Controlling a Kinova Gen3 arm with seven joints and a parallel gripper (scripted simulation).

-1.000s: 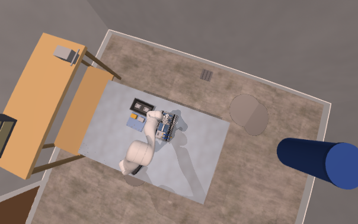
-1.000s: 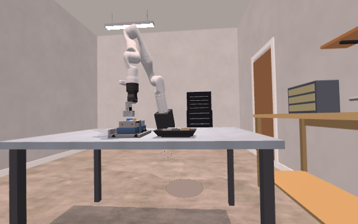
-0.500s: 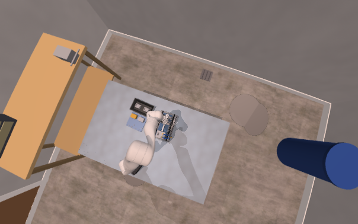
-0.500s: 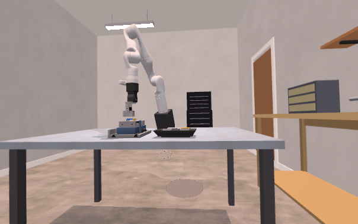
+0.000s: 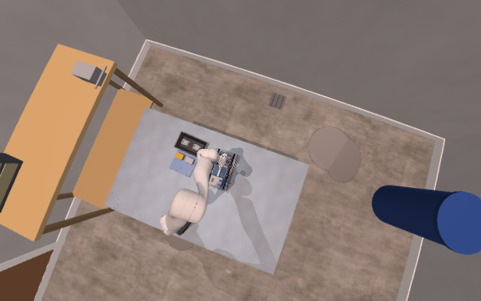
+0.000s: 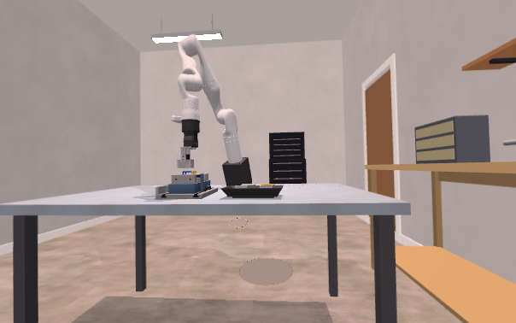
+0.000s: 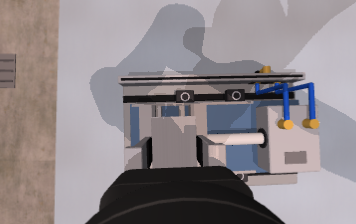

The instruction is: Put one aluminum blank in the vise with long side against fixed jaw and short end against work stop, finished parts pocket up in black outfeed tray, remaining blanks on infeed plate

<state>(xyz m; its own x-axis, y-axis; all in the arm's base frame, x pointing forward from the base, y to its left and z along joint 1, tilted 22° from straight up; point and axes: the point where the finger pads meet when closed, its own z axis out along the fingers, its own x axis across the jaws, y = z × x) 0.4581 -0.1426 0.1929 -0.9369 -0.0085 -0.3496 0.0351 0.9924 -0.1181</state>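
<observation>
My gripper is now 130 mm above the vise, 70 mm past it and 10 mm to the right of it. Also, from my hand: yellow brass blank (360 mm to the left, 140 mm below, 60 mm behind).
</observation>
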